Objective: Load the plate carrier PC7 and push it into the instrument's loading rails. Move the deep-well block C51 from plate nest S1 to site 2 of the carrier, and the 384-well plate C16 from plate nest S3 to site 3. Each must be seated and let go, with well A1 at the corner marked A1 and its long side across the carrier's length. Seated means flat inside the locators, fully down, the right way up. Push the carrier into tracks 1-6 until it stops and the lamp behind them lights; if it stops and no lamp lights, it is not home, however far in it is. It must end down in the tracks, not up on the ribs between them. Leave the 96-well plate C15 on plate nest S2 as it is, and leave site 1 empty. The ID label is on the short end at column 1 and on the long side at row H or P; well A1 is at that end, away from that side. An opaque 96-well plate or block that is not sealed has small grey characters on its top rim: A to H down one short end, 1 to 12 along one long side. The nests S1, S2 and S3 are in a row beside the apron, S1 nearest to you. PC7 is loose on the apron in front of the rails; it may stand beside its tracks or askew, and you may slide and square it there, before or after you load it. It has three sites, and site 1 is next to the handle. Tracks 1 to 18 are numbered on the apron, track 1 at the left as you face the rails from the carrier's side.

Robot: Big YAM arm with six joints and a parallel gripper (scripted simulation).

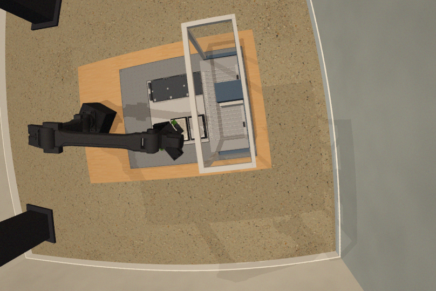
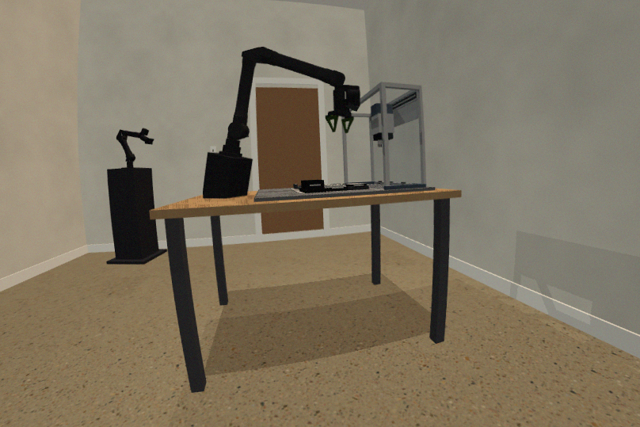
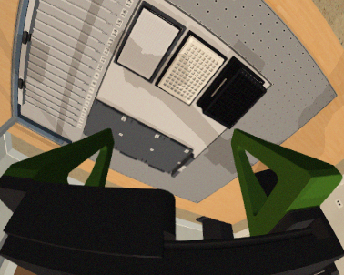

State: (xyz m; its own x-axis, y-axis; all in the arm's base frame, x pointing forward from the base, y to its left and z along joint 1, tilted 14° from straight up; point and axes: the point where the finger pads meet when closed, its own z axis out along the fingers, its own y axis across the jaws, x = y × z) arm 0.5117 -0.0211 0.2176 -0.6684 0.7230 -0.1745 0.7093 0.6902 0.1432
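My hand is 60 mm short of the nest S3, 30 mm to the right of it and 280 mm above it. The rest, counted from my hand: dark carrier PC7 (80 mm behind, 260 mm to the left, 270 mm below); then black nest (150 mm behind, 20 mm to the right, 280 mm below); then white 96-well plate C15 (40 mm behind, 10 mm to the left, 270 mm below).
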